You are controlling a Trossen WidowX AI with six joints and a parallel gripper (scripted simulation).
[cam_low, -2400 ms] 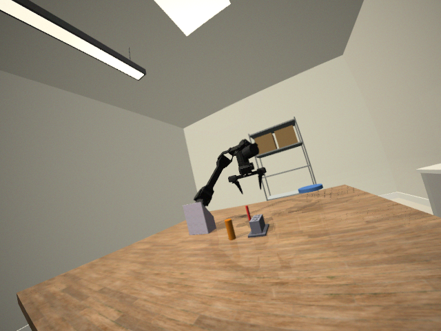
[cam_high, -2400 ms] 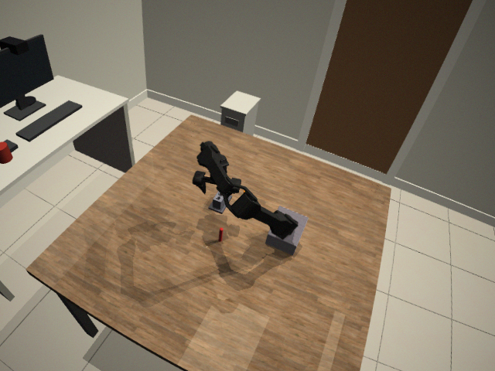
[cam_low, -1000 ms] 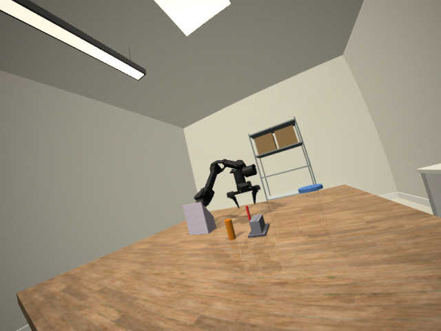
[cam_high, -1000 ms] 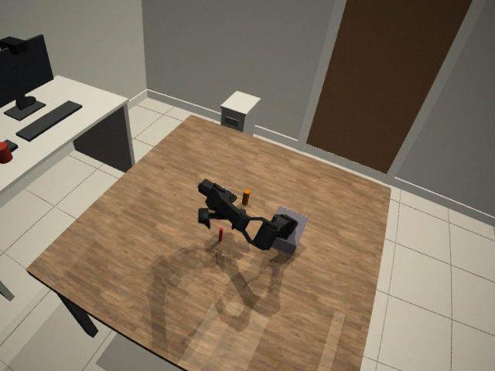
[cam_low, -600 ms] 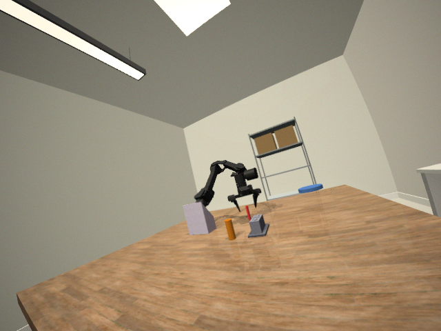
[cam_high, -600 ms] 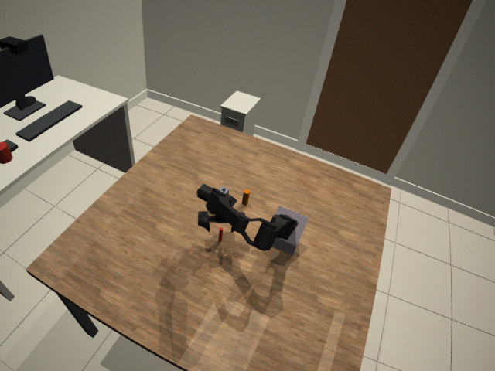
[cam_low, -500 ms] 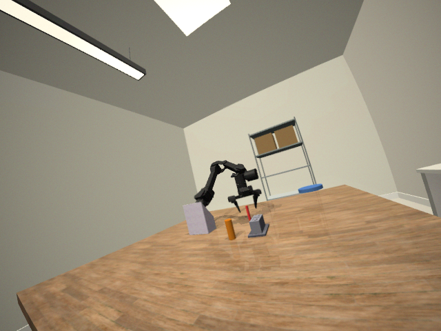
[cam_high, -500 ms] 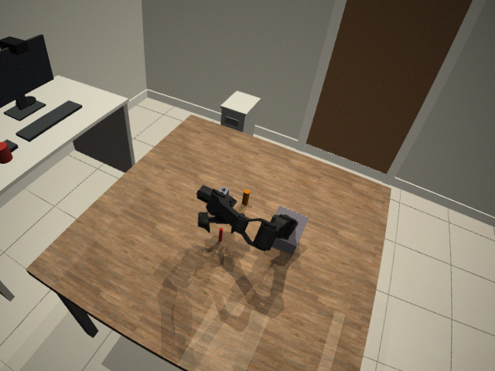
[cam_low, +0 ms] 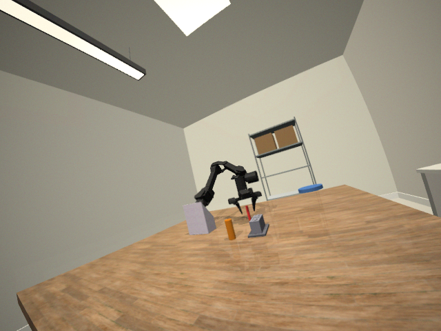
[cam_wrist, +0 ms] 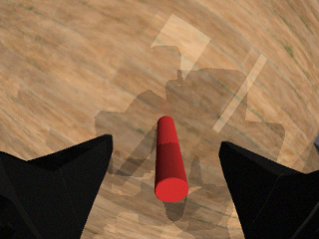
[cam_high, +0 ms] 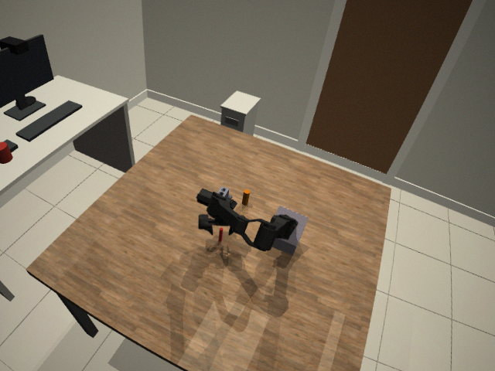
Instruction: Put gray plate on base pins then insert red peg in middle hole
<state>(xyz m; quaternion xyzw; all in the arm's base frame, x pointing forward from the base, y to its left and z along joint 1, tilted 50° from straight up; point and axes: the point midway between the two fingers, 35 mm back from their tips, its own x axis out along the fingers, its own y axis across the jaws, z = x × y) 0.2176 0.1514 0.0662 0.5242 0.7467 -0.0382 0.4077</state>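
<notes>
The gray plate is 120 mm ahead of my gripper tip and 180 mm to the right of it. Round my gripper tip: orange cylinder 20 mm ahead, 250 mm to the right; dark base 120 mm ahead, 180 mm to the right, 30 mm below; red peg right at my gripper tip.
</notes>
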